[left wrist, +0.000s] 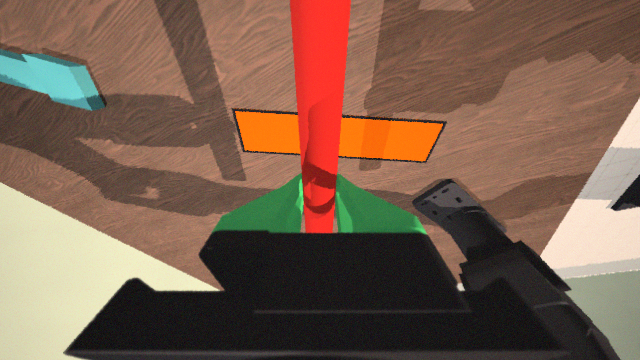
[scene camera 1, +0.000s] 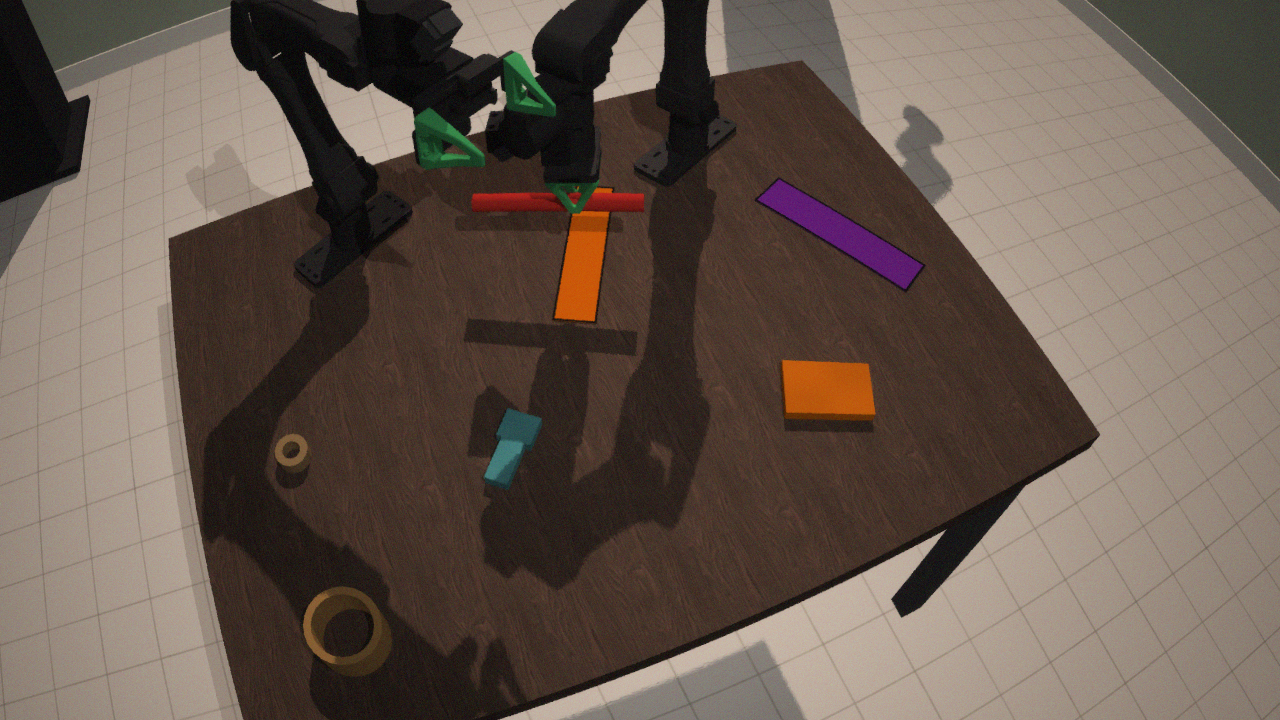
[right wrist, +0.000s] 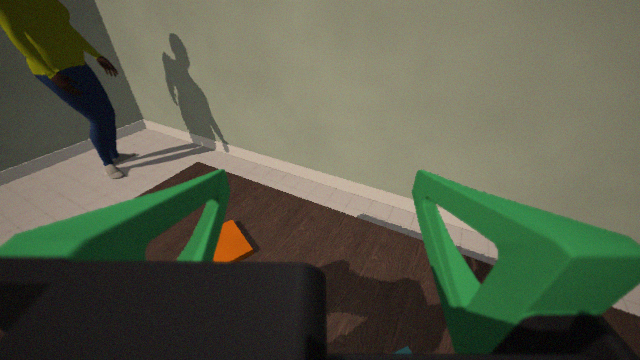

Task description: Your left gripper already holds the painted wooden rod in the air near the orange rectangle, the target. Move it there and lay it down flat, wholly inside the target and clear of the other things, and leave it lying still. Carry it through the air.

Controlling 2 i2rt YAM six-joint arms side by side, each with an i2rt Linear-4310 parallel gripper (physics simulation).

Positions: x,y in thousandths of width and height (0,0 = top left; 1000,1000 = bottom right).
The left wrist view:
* my left gripper: 499,501
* red rod: 501,118
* orange rectangle: 566,382
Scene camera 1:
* my left gripper: 450,287
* my right gripper: 407,188
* red rod: 386,281
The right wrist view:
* my right gripper: 502,501
